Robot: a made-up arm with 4 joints. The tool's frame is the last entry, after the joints.
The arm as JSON. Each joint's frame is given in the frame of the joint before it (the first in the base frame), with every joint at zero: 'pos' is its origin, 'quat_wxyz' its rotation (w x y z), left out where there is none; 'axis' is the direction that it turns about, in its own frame. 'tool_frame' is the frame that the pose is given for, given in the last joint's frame.
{
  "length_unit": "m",
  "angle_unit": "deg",
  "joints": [
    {
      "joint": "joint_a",
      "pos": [
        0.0,
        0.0,
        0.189
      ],
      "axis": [
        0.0,
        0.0,
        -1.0
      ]
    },
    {
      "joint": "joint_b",
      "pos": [
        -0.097,
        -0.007,
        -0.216
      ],
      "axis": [
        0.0,
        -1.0,
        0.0
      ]
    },
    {
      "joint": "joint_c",
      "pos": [
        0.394,
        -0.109,
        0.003
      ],
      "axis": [
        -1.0,
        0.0,
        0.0
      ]
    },
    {
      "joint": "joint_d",
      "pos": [
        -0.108,
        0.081,
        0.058
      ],
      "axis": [
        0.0,
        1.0,
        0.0
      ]
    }
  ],
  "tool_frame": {
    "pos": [
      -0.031,
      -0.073,
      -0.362
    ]
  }
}
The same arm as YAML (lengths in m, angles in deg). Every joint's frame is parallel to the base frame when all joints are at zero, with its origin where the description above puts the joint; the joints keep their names.
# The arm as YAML. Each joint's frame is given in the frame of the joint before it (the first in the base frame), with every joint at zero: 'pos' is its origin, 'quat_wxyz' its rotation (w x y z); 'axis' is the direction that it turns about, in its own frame. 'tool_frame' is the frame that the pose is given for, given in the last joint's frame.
length_unit: m
angle_unit: deg
joints:
  - joint: joint_a
    pos: [0.0, 0.0, 0.189]
    quat_wxyz: [1.0, 0.0, 0.0, 0.0]
    axis: [0.0, 0.0, -1.0]
  - joint: joint_b
    pos: [-0.097, -0.007, -0.216]
    quat_wxyz: [1.0, 0.0, 0.0, 0.0]
    axis: [0.0, -1.0, 0.0]
  - joint: joint_c
    pos: [0.394, -0.109, 0.003]
    quat_wxyz: [1.0, 0.0, 0.0, 0.0]
    axis: [-1.0, 0.0, 0.0]
  - joint: joint_d
    pos: [-0.108, 0.081, 0.058]
    quat_wxyz: [1.0, 0.0, 0.0, 0.0]
    axis: [0.0, 1.0, 0.0]
tool_frame:
  pos: [-0.031, -0.073, -0.362]
  quat_wxyz: [1.0, 0.0, 0.0, 0.0]

